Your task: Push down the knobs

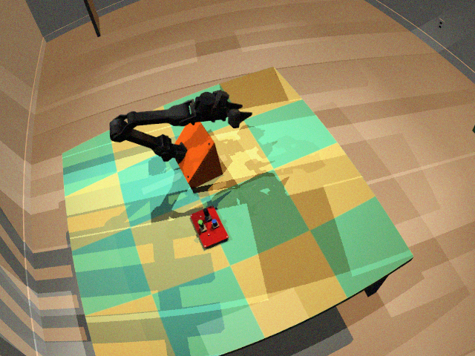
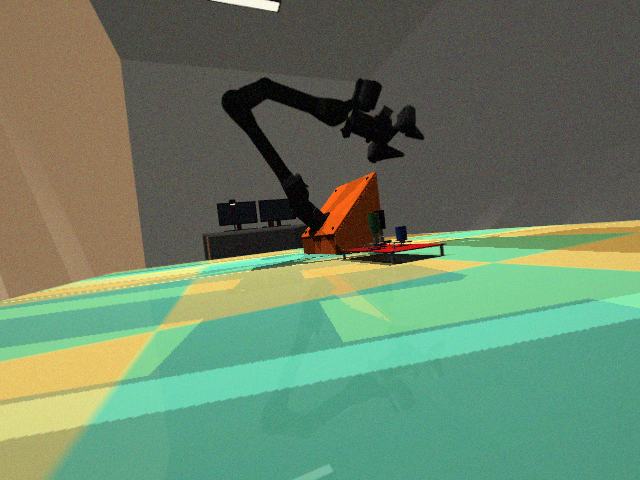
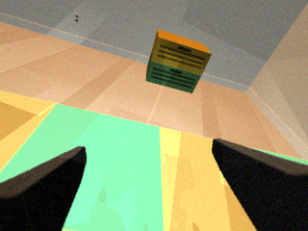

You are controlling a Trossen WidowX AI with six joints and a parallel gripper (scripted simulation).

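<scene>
The black knob lies 170 mm ahead of my gripper tip, 310 mm to the right of it and 230 mm below it. Round my gripper tip: green knob: 200 mm ahead, 350 mm to the right, 210 mm below.
</scene>
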